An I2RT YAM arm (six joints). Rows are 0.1 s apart.
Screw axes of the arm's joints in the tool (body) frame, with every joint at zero. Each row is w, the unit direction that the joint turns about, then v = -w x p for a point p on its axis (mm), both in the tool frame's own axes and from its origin. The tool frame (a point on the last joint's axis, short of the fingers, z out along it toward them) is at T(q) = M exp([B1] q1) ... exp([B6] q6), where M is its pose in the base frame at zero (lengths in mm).
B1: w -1 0 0 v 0.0 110.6 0.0
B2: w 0 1 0 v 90.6 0.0 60.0
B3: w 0 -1 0 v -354.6 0.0 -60.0
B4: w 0 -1 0 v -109.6 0.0 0.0
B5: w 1 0 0 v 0.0 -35.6 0.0
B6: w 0 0 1 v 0.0 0.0 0.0
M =
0 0 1 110.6
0 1 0 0.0
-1 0 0 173.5
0 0 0 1
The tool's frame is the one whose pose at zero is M.
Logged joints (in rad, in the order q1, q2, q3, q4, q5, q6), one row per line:
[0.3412, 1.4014, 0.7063, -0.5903, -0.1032, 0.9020]
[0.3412, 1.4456, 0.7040, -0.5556, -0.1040, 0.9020]
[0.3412, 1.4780, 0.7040, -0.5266, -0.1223, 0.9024]
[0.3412, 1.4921, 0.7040, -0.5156, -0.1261, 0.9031]
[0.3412, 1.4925, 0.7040, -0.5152, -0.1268, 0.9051]
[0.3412, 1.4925, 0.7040, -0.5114, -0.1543, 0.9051]
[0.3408, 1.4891, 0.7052, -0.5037, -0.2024, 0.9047]
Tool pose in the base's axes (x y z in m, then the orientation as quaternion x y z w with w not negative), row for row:
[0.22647, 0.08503, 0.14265, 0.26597, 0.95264, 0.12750, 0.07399]
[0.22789, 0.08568, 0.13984, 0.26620, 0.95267, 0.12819, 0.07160]
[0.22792, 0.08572, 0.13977, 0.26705, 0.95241, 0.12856, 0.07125]
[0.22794, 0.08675, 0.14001, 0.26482, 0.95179, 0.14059, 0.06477]
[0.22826, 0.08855, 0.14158, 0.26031, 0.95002, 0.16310, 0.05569]
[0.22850, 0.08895, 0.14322, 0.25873, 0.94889, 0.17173, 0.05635]
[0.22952, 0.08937, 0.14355, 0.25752, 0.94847, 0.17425, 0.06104]
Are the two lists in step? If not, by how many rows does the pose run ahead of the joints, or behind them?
The pose runs 2 rows ahead of the joints: the pose in row i belongs to the joints in row i + 2.
